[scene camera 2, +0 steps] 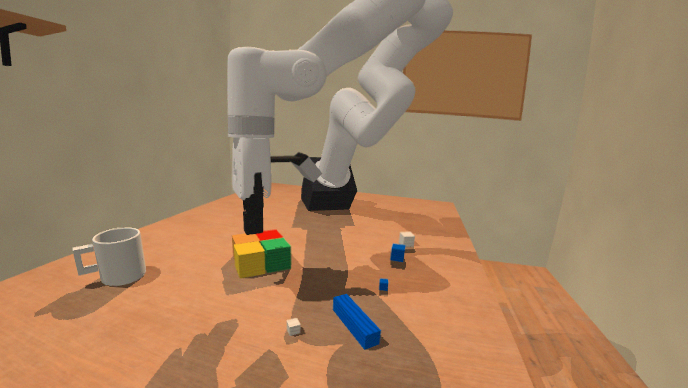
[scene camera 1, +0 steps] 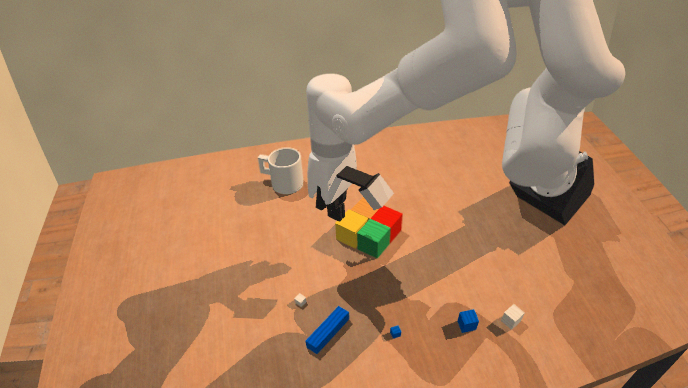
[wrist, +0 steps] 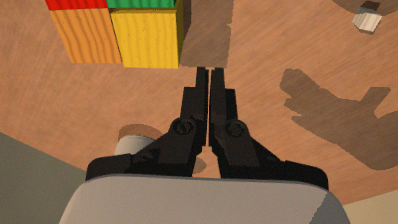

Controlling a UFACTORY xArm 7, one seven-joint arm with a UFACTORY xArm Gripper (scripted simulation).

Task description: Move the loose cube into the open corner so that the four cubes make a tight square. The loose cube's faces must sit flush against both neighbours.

Labels:
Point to a green cube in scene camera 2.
277, 251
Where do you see a yellow cube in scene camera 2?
At 249, 257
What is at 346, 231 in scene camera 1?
A yellow cube.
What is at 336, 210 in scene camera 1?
My gripper.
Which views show my gripper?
Scene camera 2, scene camera 1 and the wrist view: all of them.

